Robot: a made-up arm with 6 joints.
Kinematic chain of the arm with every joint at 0, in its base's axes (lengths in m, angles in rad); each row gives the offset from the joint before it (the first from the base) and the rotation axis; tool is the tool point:
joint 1: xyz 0 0 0.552 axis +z
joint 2: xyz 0.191 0 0 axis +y
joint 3: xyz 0 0 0.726 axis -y
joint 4: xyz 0 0 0.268 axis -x
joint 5: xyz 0.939 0 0 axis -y
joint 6: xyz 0.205 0 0 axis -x
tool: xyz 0 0 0
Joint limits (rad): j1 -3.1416..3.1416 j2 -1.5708..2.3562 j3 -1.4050..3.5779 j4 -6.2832..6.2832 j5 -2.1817..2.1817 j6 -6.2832..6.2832
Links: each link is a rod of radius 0.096 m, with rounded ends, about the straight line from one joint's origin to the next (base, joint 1, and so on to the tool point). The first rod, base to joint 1, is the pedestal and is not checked.
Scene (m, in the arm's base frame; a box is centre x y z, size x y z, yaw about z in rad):
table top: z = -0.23
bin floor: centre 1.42 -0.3 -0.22 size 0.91 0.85 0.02 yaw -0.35
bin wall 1: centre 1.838 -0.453 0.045 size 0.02 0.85 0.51 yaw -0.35
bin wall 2: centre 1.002 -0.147 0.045 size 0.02 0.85 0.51 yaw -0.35
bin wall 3: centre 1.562 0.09 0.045 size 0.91 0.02 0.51 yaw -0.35
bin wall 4: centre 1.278 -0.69 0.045 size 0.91 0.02 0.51 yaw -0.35
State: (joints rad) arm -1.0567 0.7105 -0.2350 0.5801 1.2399 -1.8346
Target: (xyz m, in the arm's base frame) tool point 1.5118 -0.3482 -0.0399
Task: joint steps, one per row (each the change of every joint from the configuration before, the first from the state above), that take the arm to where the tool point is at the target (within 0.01 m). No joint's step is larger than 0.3 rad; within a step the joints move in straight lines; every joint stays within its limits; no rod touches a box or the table.
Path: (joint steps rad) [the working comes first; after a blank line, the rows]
Joints at the target: -0.2960 1.1807 -0.1123 0.6147 1.1510 -1.8346
Straight joint move there: touches bin wall 4.

1: 0.2502 -0.0451 -0.0212 0.0314 0.0245 0.0000
2: 0.2501 -0.0451 -0.0212 0.0314 0.0246 0.0000
3: 0.2502 -0.0450 -0.0212 0.0313 0.0245 0.0000
4: 0.0034 0.2018 0.0621 -0.0198 -0.0542 0.0000
5: 0.0034 0.2018 0.0621 -0.0198 -0.0541 0.0000
6: 0.0034 0.2018 0.0621 -0.0199 -0.0542 0.0000

